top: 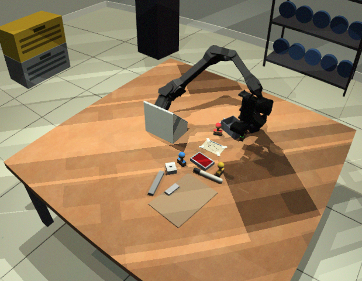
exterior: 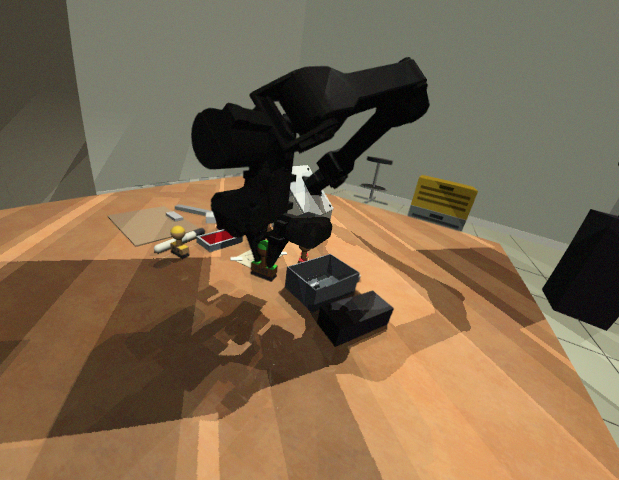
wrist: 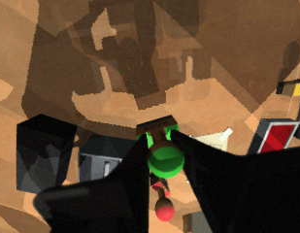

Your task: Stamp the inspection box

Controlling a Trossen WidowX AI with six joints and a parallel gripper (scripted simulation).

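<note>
Right now the red ink pad is 21 cm to the right of my gripper tip, 7 cm behind it and 6 cm below it. Round my gripper tip: grey box (9 cm behind, 6 cm to the left, 5 cm below); then red-knobbed stamp (13 cm behind, 4 cm below, 1 cm to the right); then green-knobbed stamp (right at my gripper tip).
</note>
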